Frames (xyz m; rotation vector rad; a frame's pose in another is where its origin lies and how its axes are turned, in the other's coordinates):
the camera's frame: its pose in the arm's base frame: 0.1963 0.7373 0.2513 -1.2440 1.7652 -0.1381
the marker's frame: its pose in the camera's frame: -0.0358 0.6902 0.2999 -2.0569 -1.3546 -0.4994
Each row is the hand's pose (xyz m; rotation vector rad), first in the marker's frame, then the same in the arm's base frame.
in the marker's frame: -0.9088 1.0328 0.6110 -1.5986 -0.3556 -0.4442
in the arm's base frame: -0.6922 0.0172 0.3715 1.0838 1.8820 -1.3633
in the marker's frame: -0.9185 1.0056 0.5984 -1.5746 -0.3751 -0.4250
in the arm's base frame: -0.6777 0.0404 0.3871 1.0815 1.8565 -1.4009
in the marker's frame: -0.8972 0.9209 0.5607 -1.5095 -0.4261 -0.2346
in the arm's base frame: -0.6358 0.1258 0.3859 1.0783 1.6417 -1.5029
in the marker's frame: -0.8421 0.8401 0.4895 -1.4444 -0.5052 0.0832
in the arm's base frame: -0.5617 0.2143 0.3496 1.0195 1.2984 -1.5842
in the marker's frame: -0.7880 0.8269 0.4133 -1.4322 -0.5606 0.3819
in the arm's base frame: -0.4866 0.2369 0.2971 0.9277 1.0093 -1.5639
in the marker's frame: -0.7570 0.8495 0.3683 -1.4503 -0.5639 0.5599
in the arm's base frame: -0.4440 0.2206 0.2595 0.8790 0.8575 -1.5008
